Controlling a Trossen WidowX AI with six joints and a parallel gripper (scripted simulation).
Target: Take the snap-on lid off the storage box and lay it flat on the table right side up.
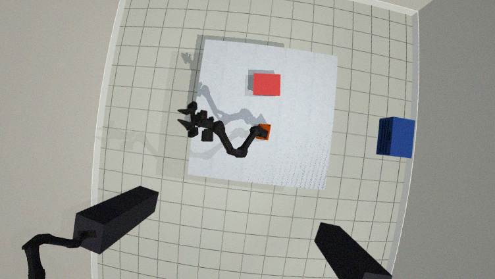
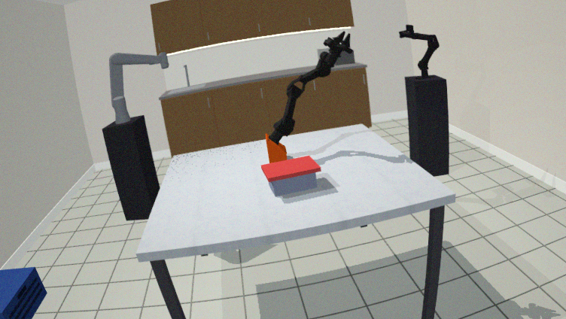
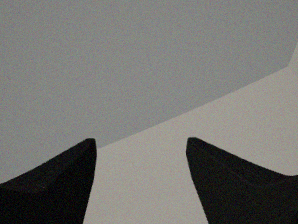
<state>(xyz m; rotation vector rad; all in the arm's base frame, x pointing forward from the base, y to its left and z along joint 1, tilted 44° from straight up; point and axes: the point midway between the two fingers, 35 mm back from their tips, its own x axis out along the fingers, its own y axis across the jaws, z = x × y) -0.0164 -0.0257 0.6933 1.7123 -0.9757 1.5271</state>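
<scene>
Right now the red lid is 56 cm below my gripper tip, 48 cm ahead of it and 39 cm to the right of it. From my gripper tip the other things lie so: grey storage box 61 cm below, 48 cm ahead, 39 cm to the right.
</scene>
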